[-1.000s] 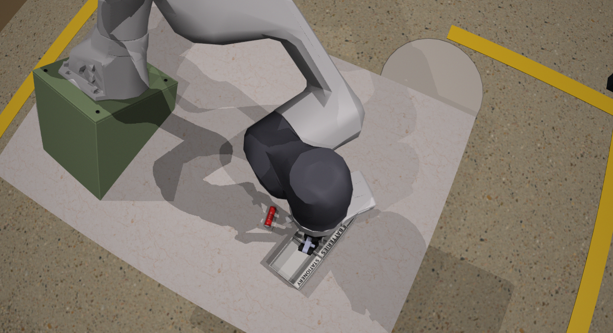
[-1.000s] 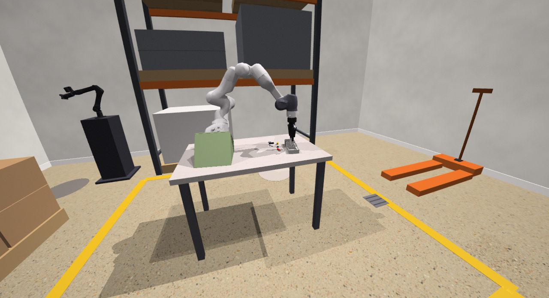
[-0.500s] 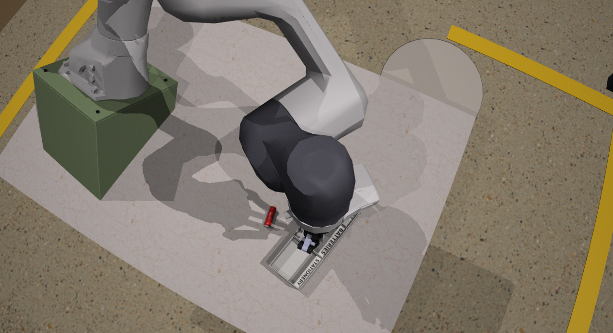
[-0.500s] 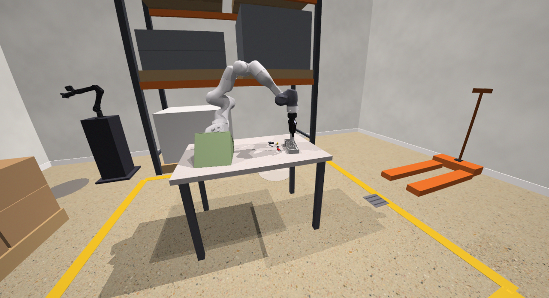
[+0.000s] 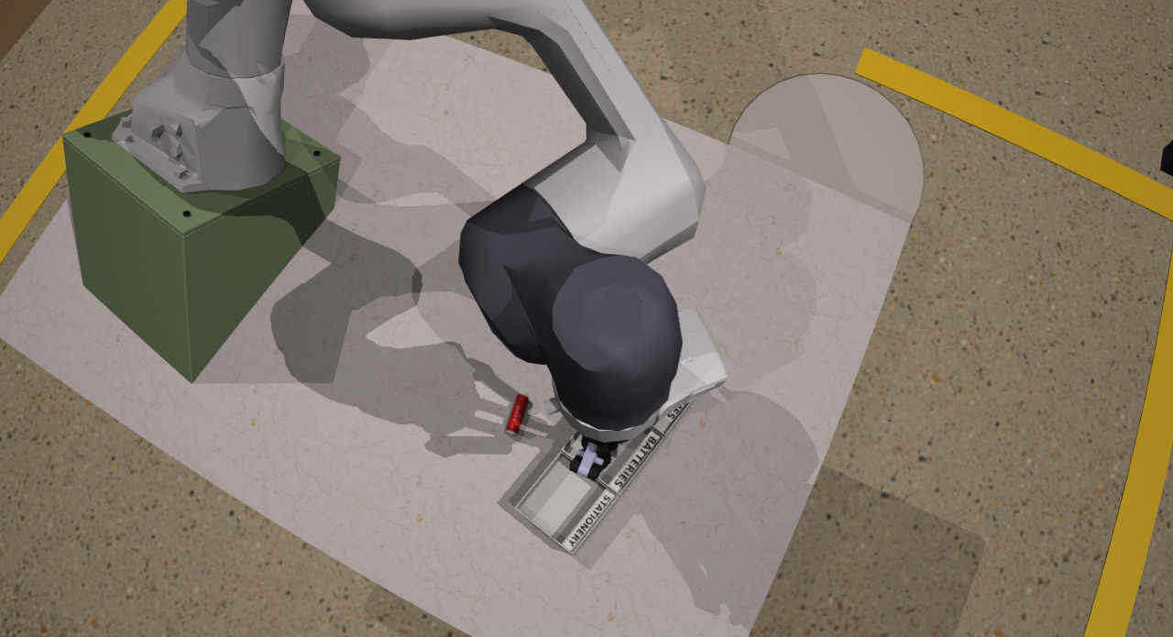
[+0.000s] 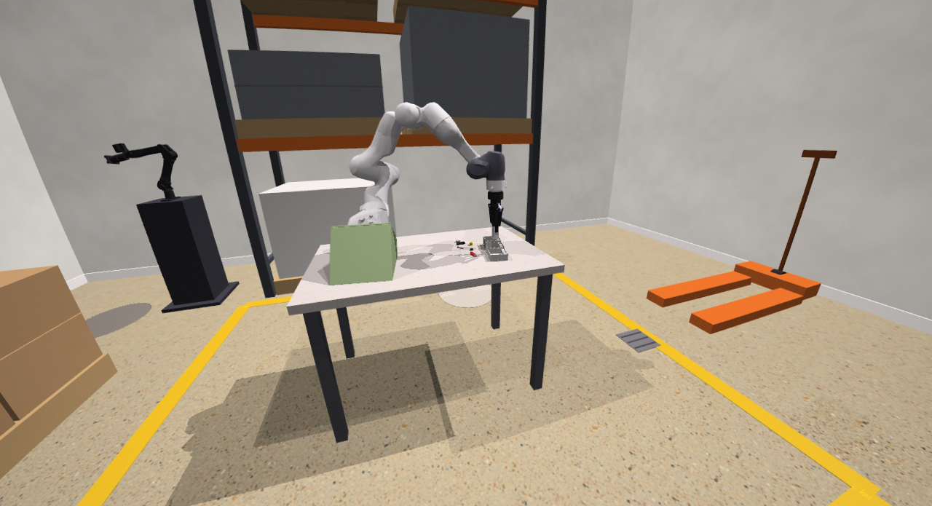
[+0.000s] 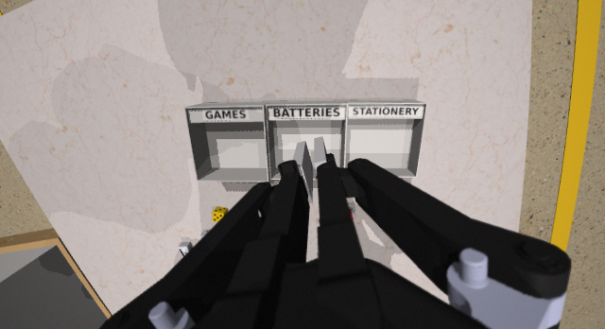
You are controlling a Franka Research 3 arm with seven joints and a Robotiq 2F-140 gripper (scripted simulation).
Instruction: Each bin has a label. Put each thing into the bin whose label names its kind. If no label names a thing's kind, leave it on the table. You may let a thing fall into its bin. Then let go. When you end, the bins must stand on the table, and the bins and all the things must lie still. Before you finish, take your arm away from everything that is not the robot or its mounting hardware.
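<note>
My gripper is now 120 mm past the black battery, 190 mm to the right of it and 100 mm above it. From my hand the other things lie so: black nut (100 mm behind, 80 mm to the left, 100 mm below); then red battery (120 mm behind, 100 mm below); then yellow die (80 mm behind, 150 mm to the left, 100 mm below).
</note>
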